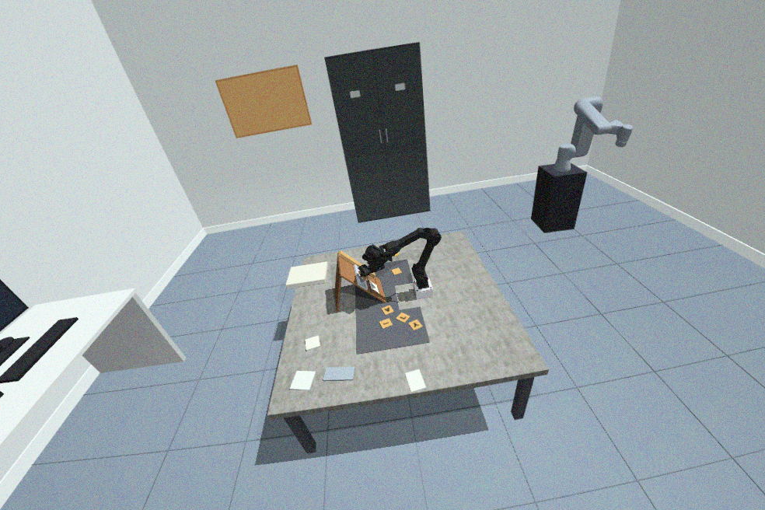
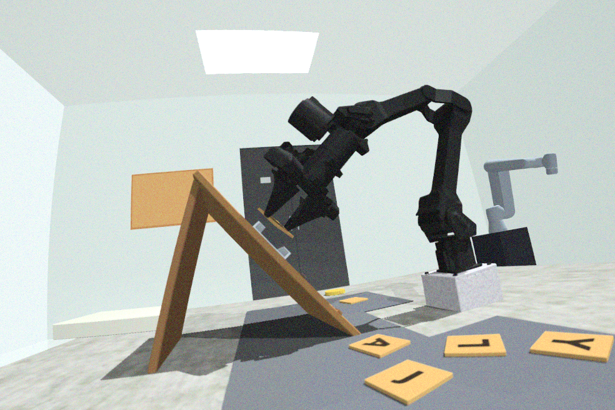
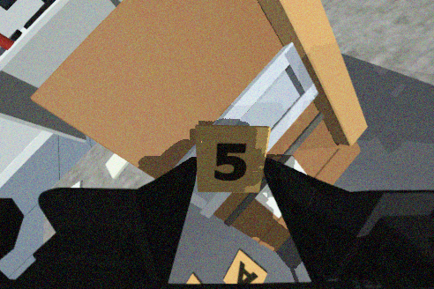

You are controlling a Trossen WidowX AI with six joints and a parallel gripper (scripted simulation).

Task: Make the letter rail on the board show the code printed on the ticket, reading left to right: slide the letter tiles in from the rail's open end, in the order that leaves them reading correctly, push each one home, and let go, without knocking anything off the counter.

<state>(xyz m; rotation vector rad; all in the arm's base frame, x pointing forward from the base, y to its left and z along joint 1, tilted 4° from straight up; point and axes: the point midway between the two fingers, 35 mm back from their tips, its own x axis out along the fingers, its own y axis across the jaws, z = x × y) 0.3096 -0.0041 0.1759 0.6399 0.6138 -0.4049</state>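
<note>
Right now my gripper tip is 40 mm past the white ticket, 30 mm to the left of it and 120 mm above it. From my gripper tip the other things lie so: j tile: 100 mm behind, 220 mm to the left, 200 mm below; then dark mat: 140 mm behind, 10 mm to the left, 200 mm below; then orange tile marked 5: right at my gripper tip.
</note>
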